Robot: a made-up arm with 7 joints. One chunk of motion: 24 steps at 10 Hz.
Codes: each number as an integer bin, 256 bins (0 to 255) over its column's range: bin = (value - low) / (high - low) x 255, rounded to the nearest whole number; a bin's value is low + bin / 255 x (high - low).
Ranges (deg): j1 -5..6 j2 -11..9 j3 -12..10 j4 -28..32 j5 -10..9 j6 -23..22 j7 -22..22
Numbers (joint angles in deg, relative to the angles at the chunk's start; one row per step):
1: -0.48 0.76 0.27 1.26 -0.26 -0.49 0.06
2: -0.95 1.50 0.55 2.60 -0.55 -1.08 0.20
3: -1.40 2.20 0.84 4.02 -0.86 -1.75 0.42
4: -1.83 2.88 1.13 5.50 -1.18 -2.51 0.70
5: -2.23 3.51 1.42 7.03 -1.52 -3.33 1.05
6: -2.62 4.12 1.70 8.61 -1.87 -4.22 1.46
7: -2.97 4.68 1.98 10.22 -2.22 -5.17 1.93
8: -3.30 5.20 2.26 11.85 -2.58 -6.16 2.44
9: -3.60 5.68 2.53 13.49 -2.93 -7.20 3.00
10: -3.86 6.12 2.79 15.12 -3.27 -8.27 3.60
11: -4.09 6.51 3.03 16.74 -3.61 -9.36 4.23
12: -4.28 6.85 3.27 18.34 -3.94 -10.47 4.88
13: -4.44 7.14 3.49 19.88 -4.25 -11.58 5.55
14: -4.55 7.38 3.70 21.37 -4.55 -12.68 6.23
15: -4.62 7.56 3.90 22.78 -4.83 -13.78 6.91
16: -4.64 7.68 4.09 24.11 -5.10 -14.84 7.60
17: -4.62 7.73 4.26 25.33 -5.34 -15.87 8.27
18: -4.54 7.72 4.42 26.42 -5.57 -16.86 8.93
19: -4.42 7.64 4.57 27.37 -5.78 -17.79 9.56
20: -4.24 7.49 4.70 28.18 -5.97 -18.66 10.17
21: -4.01 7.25 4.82 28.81 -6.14 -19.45 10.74
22: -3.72 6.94 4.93 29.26 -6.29 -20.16 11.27
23: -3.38 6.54 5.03 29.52 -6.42 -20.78 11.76
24: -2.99 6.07 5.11 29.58 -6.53 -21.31 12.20
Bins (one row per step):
1: 105 150 142 124 131 128 128
2: 94 159 145 130 127 124 129
3: 83 168 149 136 123 120 130
4: 73 177 152 142 118 116 132
5: 64 185 156 149 114 111 134
6: 55 193 159 156 109 106 136
7: 47 200 162 162 104 101 139
8: 39 207 165 169 100 95 142
9: 32 213 168 176 95 90 145
10: 26 218 171 183 90 83 148
11: 21 223 174 190 86 77 152
12: 17 228 177 197 81 71 156
13: 13 231 180 203 77 65 160
14: 10 234 182 210 73 58 164
15: 9 237 184 216 69 52 168
16: 8 238 186 221 66 46 172
17: 9 239 188 227 63 40 175
18: 11 239 190 231 59 35 179
19: 13 238 192 235 57 30 183
20: 18 236 194 239 54 25 186
21: 23 233 195 241 52 20 190
22: 30 229 196 243 50 16 193
23: 38 224 197 244 48 13 196
24: 47 218 198 245 47 10 198

